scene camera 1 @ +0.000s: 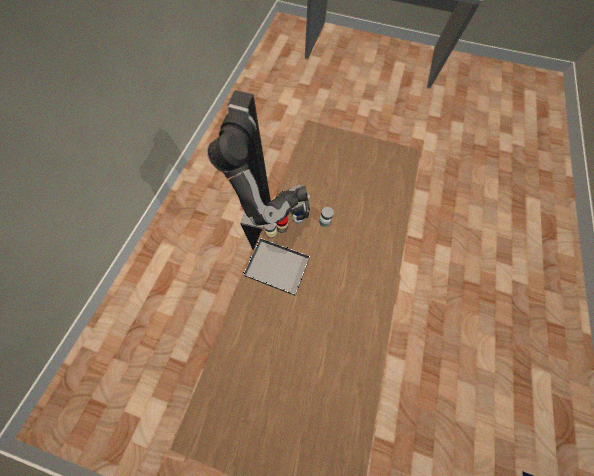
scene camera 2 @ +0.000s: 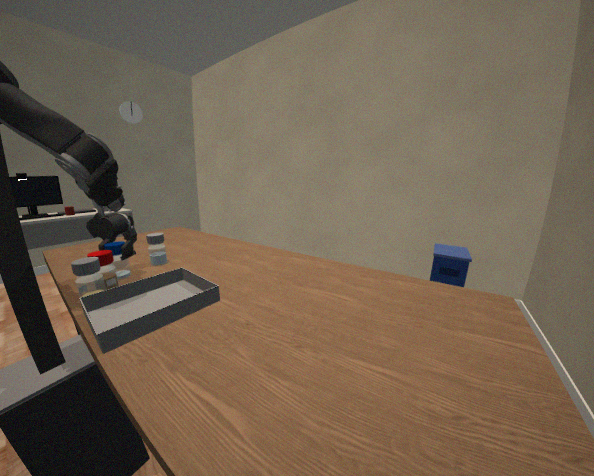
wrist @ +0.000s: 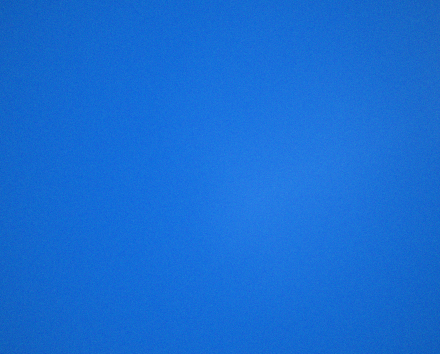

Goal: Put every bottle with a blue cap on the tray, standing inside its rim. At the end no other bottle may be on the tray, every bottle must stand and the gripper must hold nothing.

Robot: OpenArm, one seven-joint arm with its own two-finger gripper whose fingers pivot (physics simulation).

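Observation:
A bottle with a blue cap (scene camera 1: 298, 219) (scene camera 2: 115, 246) stands on the table; its cap (wrist: 220, 175) fills the wrist view. My gripper (scene camera 1: 301, 212) (scene camera 2: 116, 252) is low over this bottle, pointing down, with its fingers on either side and shut on it. The fingers do not show in the wrist view. The grey tray (scene camera 1: 277, 269) (scene camera 2: 152, 320) holds no bottle. A red-capped bottle (scene camera 1: 282, 223) (scene camera 2: 101, 257) stands close beside the blue-capped one, toward the tray.
A grey-capped bottle (scene camera 1: 270, 230) (scene camera 2: 86, 268) stands beside the red-capped one, near the table edge and tray. Another grey-capped bottle (scene camera 1: 326, 216) (scene camera 2: 156, 248) stands apart on the gripper's other side. A blue bin (scene camera 2: 450, 266) is beyond the table.

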